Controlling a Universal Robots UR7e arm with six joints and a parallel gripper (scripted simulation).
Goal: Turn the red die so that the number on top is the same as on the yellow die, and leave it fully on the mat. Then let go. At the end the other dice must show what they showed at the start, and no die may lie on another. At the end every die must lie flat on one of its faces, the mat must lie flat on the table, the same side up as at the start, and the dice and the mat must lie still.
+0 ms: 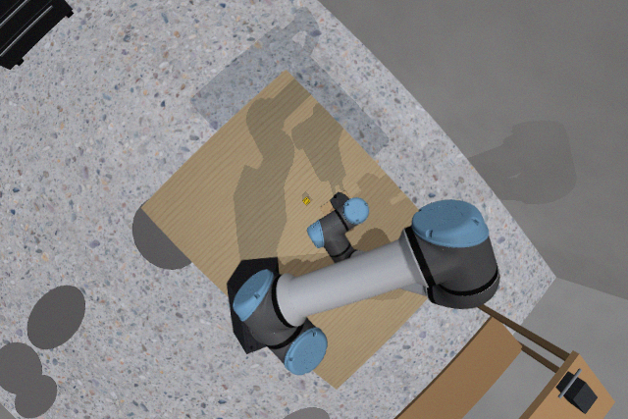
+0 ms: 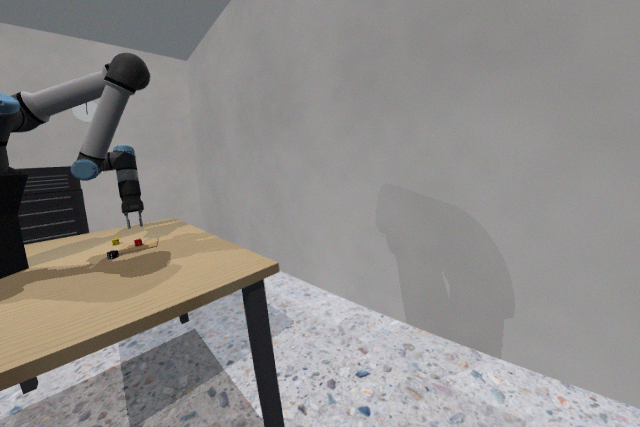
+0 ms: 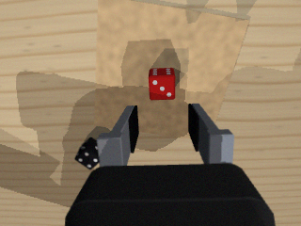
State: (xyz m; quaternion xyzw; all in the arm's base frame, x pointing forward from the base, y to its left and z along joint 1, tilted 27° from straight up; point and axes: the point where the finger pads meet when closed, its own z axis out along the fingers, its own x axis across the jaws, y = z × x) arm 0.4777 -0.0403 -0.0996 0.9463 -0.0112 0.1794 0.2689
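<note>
Now: hand 8 cm above the red die. From my hand the other things lie so: black die (9 cm to the right, 9 cm below, 9 cm behind); then tan mat (10 cm below); then yellow die (14 cm to the left, 9 cm below, 7 cm behind).
</note>
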